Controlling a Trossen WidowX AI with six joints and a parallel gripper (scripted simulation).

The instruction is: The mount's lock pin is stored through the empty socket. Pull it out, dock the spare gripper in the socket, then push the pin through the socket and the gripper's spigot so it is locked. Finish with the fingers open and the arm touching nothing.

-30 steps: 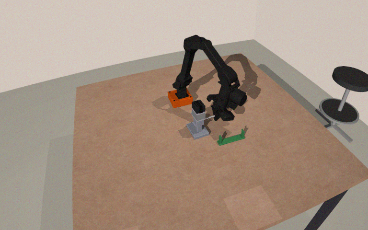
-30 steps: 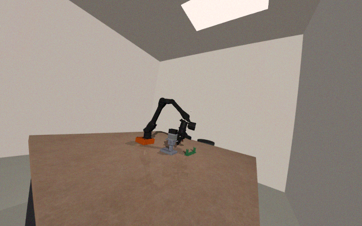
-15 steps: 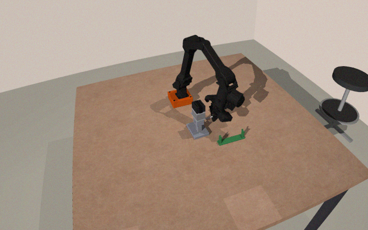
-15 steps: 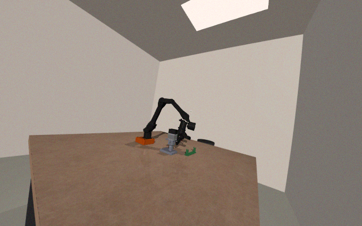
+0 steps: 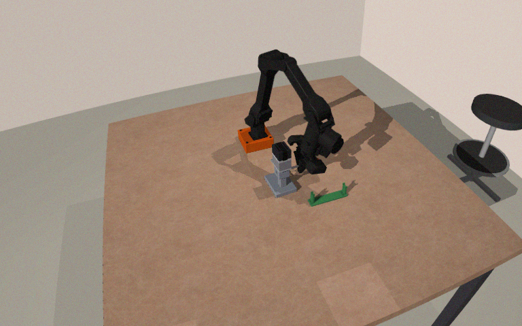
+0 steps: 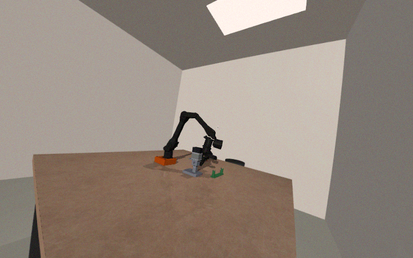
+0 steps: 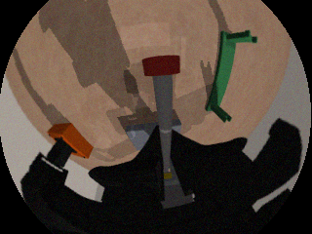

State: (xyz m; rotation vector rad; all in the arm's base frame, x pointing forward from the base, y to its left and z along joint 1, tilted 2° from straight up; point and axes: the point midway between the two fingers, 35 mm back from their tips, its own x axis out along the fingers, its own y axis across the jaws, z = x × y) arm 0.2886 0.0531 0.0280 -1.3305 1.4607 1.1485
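My gripper tip is 10 mm past the grey mount, 70 mm to the left of it and 10 mm below it. Also, from my gripper tip: spare gripper: 70 mm to the right, 80 mm above; then green cradle: 120 mm ahead, 50 mm to the left, 20 mm below.
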